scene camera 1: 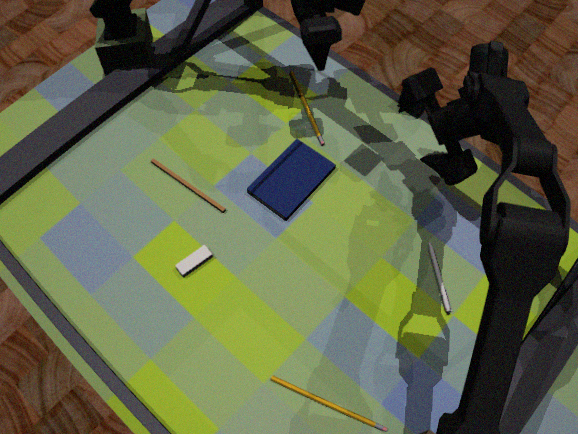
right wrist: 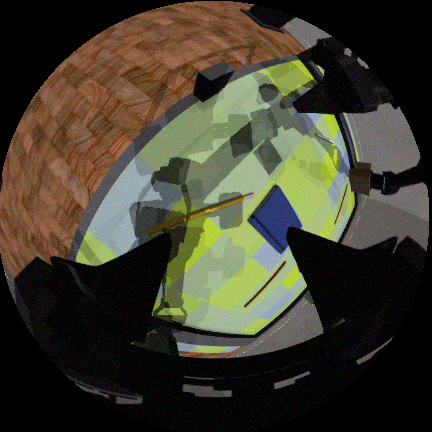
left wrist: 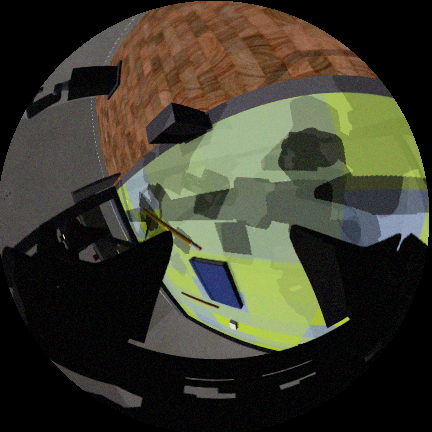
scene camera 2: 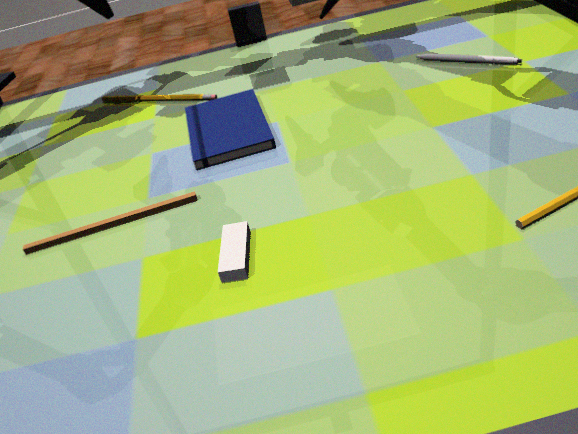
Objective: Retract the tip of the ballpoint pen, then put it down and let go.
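Where they show: left gripper, fingertip midpoint: (scene camera 1: 411,135) (right wrist: 295,108) (left wrist: 233,233) (scene camera 2: 289,4); right gripper, fingertip midpoint: (scene camera 1: 317,58) (right wrist: 230,236) (left wrist: 113,249) (scene camera 2: 129,6); left arm's base at its link origin: (right wrist: 370,179); right arm's base at its link origin: (scene camera 1: 120,27).
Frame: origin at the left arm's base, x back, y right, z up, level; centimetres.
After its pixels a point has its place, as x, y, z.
Observation:
The grey ballpoint pen (scene camera 1: 440,280) @(-15.9, 28.2, -9.6) (scene camera 2: 470,59) @(-16.2, 28.1, -9.9) (right wrist: 325,138) @(-17.5, 29.3, -9.6) lies flat on the checkered table. In scene camera 1 it is at the right, its narrow end toward the top; in scene camera 2 it is at the upper right. Whether its tip is out is too small to tell. It does not show in the left wrist view. My left gripper (scene camera 1: 413,134) @(-34.5, 44.6, -3.1) (left wrist: 233,233) @(-34.5, 44.6, -3.1) is open and empty, above the table and apart from the pen, farther up the picture in scene camera 1. My right gripper (right wrist: 230,236) @(-55.2, 43.8, 2.2) is open and empty, high near the yellow pencil and far from the pen.
A blue notebook (scene camera 1: 292,179) @(-46.6, 27.0, -9.2) (scene camera 2: 230,127) @(-46.8, 25.7, -9.2) lies mid-table. Around it are a yellow pencil (scene camera 1: 306,107) @(-55.3, 41.6, -9.8), a brown stick (scene camera 1: 187,185) @(-60.2, 14.3, -9.7) and a white eraser (scene camera 1: 194,260) @(-48.9, 4.7, -9.2). Another yellow pencil (scene camera 1: 327,403) @(-18.0, 0.9, -9.8) lies at the bottom. A black block (scene camera 2: 247,25) @(-40.1, 54.4, -7.5) (right wrist: 212,81) @(-41.8, 54.7, -5.3) stands at the table edge.

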